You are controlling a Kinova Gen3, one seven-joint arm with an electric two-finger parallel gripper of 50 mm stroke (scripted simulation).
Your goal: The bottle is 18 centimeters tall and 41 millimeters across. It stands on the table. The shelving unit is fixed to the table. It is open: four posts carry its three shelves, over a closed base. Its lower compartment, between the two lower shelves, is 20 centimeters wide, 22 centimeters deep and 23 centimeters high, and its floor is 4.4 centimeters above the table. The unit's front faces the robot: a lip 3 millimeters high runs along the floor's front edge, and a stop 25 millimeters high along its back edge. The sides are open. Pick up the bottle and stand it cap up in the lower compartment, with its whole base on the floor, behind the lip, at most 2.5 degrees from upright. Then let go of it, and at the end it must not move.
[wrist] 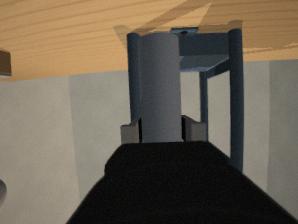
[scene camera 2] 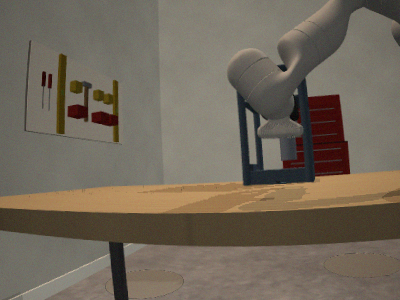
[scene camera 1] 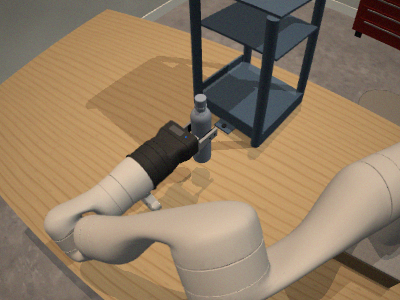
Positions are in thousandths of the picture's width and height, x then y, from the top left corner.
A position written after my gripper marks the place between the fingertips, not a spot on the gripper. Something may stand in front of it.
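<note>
My gripper (scene camera 1: 519,415) visible. Grey bottle (scene camera 1: 504,398) visible. My gripper (wrist: 539,560), also visible. Grey bottle (wrist: 532,239), also visible.
</note>
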